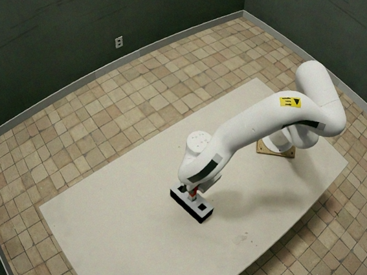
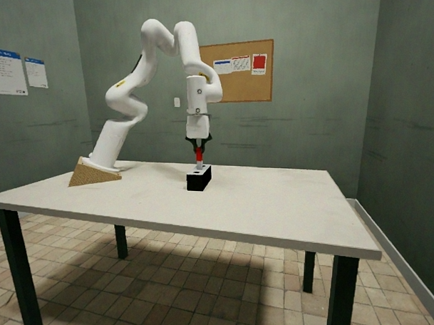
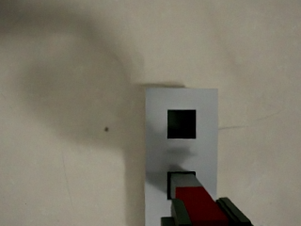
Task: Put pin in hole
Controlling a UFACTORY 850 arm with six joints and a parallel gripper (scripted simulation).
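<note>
Now: hand 2 cm above the pin. Also, from my hand: black block 13 cm below.
</note>
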